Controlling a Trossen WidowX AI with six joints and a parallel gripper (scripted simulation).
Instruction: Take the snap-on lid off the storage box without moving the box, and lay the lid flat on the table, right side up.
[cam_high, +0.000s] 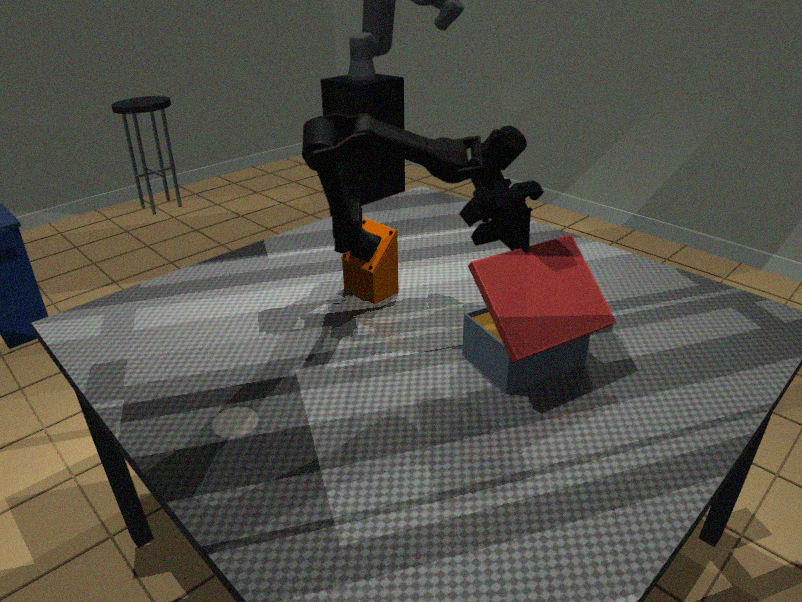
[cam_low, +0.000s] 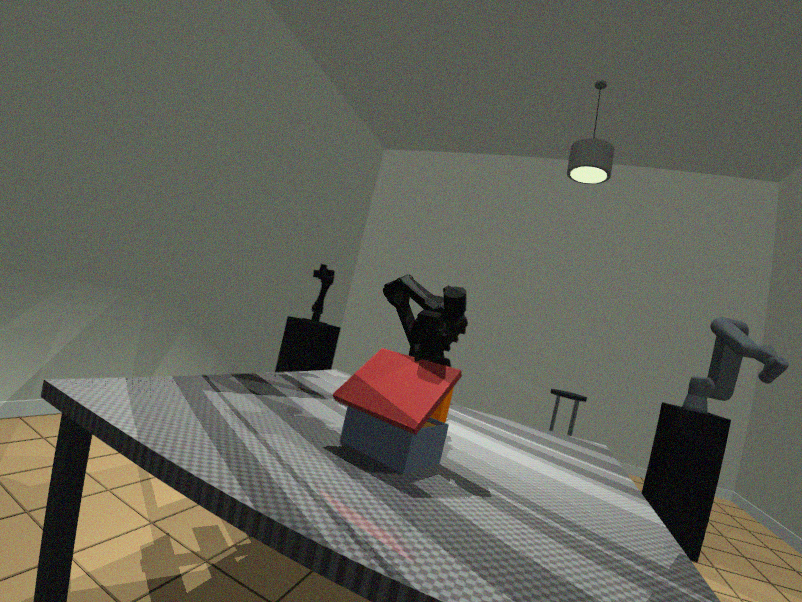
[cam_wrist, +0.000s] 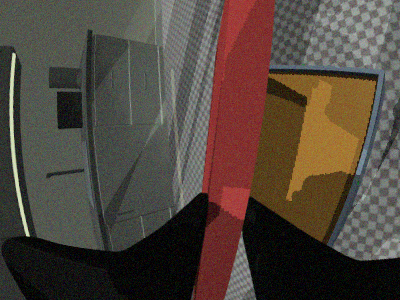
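The red lid is 6 cm ahead of my gripper tip, 5 cm below it and 2 cm to the right of it. Round my gripper tip: blue-grey storage box 17 cm below, 3 cm ahead, 1 cm to the right.
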